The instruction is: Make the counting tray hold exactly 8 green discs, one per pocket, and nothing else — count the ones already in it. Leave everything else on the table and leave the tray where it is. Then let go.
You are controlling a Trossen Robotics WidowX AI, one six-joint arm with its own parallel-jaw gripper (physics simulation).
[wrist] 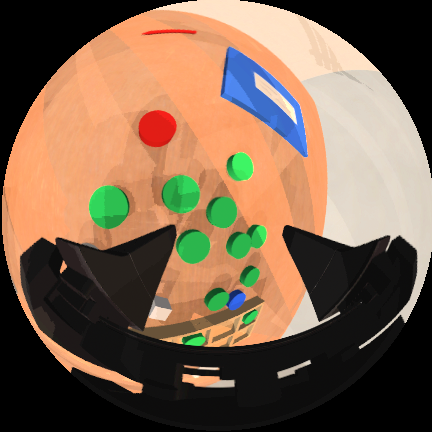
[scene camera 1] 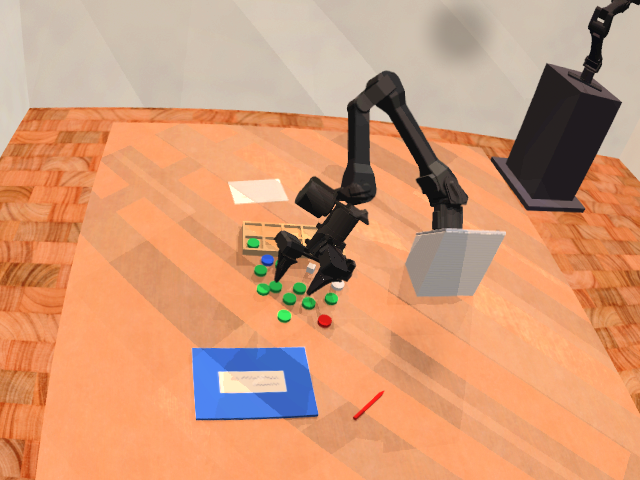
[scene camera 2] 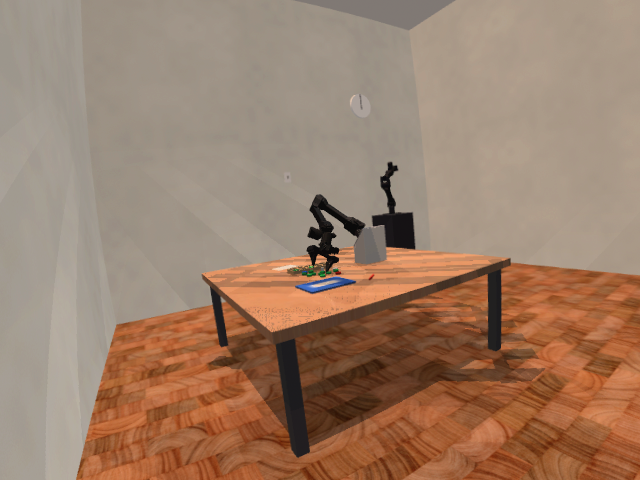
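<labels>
There's a red disc (wrist: 155, 128) sitting on the table.
</labels>
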